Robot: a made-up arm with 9 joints. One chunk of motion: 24 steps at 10 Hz.
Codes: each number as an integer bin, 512 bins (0 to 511) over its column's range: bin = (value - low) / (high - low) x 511, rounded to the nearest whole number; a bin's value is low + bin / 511 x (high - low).
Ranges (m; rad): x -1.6..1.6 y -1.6..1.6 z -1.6..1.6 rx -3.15..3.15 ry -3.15..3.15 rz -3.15..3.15
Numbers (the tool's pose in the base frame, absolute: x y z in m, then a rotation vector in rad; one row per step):
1: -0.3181 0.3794 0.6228 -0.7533 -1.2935 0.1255
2: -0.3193 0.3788 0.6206 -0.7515 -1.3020 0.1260
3: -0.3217 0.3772 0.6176 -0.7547 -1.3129 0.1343
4: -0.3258 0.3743 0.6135 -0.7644 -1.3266 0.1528
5: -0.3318 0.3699 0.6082 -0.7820 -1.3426 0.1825
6: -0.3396 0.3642 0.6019 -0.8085 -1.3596 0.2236
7: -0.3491 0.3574 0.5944 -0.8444 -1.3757 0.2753
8: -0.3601 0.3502 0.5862 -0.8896 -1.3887 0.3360
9: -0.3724 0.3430 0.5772 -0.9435 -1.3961 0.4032
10: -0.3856 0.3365 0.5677 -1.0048 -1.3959 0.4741
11: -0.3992 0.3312 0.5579 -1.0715 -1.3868 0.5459
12: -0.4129 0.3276 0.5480 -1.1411 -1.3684 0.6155
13: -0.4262 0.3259 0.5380 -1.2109 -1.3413 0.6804
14: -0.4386 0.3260 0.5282 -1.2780 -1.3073 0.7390
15: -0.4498 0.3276 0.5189 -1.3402 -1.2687 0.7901
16: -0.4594 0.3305 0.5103 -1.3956 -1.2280 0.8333
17: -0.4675 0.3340 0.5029 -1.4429 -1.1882 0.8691
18: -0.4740 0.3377 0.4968 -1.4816 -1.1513 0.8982
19: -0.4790 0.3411 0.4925 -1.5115 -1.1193 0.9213
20: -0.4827 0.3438 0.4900 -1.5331 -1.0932 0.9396
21: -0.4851 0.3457 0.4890 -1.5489 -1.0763 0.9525
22: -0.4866 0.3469 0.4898 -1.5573 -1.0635 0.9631
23: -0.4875 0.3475 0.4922 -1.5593 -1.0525 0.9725
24: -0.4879 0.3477 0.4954 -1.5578 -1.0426 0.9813
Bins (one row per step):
1: 205 316 355 194 151 266
2: 205 316 355 195 150 266
3: 204 316 354 194 149 266
4: 203 315 353 193 148 268
5: 203 315 353 192 147 270
6: 201 314 352 190 145 274
7: 200 313 350 187 144 278
8: 198 311 349 183 143 283
9: 196 310 348 179 142 288
10: 194 309 346 174 142 294
11: 192 308 345 169 143 300
12: 190 308 343 163 145 305
13: 187 308 341 157 147 311
14: 185 308 340 152 149 315
15: 184 308 338 147 153 320
16: 182 308 337 142 156 323
17: 181 309 336 138 159 326
18: 180 309 335 135 162 328
19: 179 310 334 133 165 330
20: 178 310 334 131 167 332
21: 178 311 334 130 168 333
22: 178 311 334 129 169 334
23: 178 311 334 129 170 334
24: 178 311 335 129 171 335

